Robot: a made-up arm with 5 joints.
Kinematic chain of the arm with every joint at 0, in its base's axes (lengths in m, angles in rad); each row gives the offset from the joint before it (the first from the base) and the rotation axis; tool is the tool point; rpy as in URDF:
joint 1: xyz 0.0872 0 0.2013 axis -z
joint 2: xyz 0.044 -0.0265 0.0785 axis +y
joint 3: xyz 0.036 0 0.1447 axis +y
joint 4: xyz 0.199 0 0.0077 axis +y
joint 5: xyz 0.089 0.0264 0 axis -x
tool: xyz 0 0 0 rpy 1.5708 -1.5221 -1.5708
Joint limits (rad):
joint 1: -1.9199..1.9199
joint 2: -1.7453..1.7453
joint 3: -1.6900..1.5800
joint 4: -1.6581..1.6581
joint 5: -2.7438..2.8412
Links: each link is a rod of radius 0.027 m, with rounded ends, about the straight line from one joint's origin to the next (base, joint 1, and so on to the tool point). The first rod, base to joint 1, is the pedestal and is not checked.
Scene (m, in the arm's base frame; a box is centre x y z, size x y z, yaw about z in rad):
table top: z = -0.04
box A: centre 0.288 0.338 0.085 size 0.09 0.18 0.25 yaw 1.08
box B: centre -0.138 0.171 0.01 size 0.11 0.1 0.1 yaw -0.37
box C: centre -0.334 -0.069 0 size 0.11 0.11 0.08 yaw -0.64
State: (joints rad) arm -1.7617 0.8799 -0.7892 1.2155 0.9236
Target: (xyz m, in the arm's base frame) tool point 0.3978 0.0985 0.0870
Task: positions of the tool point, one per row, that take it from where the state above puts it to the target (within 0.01 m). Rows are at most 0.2 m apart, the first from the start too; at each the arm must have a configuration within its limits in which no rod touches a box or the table.
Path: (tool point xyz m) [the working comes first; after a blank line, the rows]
Joints at the target: -0.3074 1.2577 -0.5827 1.2051 0.9236
Straight joint move there: touches box A.

1: 0.1243 0.4119 0.2628
2: 0.2411 0.3963 0.2795
3: 0.3508 0.3462 0.2983
4: 0.4428 0.2645 0.3187
5: 0.4484 0.1850 0.1849
6: 0.3978 0.0985 0.0870

